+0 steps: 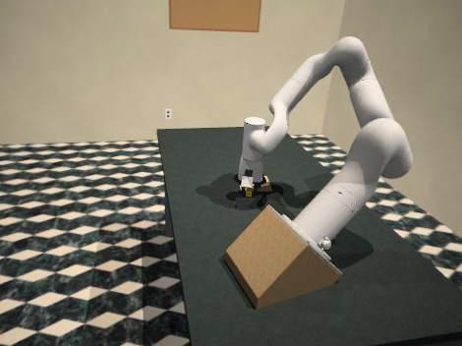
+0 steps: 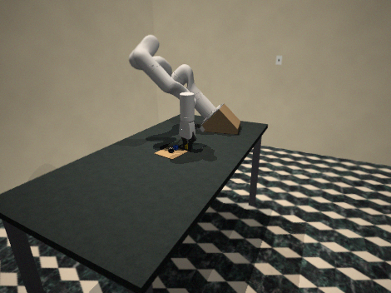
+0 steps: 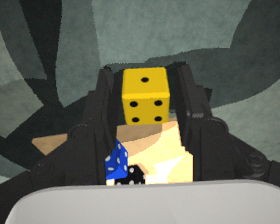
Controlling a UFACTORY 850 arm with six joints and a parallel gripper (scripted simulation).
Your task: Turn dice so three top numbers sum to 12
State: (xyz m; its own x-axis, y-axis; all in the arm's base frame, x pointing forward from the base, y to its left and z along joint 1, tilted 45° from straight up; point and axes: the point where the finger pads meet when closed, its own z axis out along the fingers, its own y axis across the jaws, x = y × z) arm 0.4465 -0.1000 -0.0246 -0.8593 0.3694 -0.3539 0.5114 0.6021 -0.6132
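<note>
My hand is 10 mm above the yellow die. The rest, counted from my hand: tan mat 90 mm ahead, 70 mm to the right, 20 mm below; then blue die 40 mm ahead, 60 mm to the right, 10 mm below; then black die 90 mm ahead, 70 mm to the right, 10 mm below.
</note>
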